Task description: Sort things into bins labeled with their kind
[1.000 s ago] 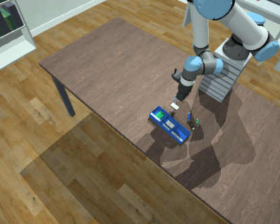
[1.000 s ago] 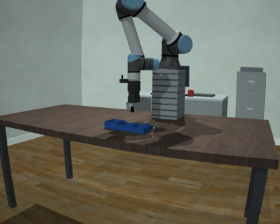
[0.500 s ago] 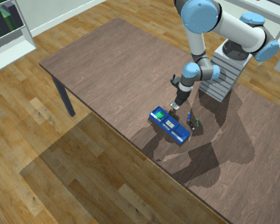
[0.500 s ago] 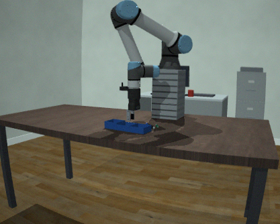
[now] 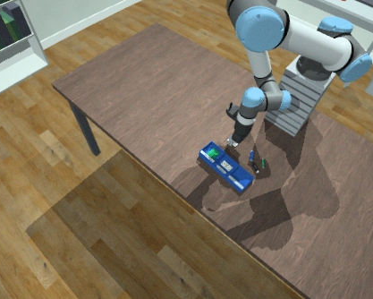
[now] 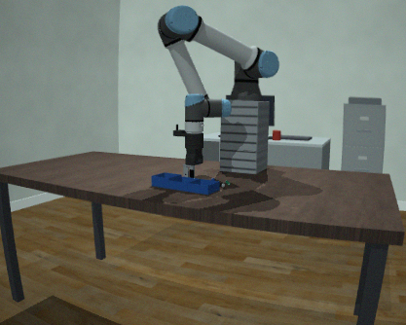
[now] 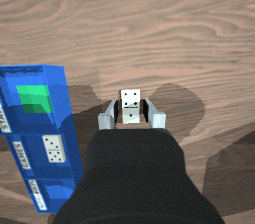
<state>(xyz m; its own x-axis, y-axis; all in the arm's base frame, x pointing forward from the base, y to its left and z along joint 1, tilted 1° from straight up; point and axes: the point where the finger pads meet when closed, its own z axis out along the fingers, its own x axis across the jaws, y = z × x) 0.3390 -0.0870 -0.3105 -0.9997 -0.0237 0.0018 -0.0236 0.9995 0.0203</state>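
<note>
Now: hand 130 mm short of the blue three-part bin and 70 mm to the right of it. From my hand the other things lie so: blue cylinder: 110 mm to the left, 10 mm below, 10 mm behind; black cylinder: 160 mm to the left, 30 mm ahead, 10 mm below; green block: 130 mm ahead, 10 mm to the right, 10 mm below.
</note>
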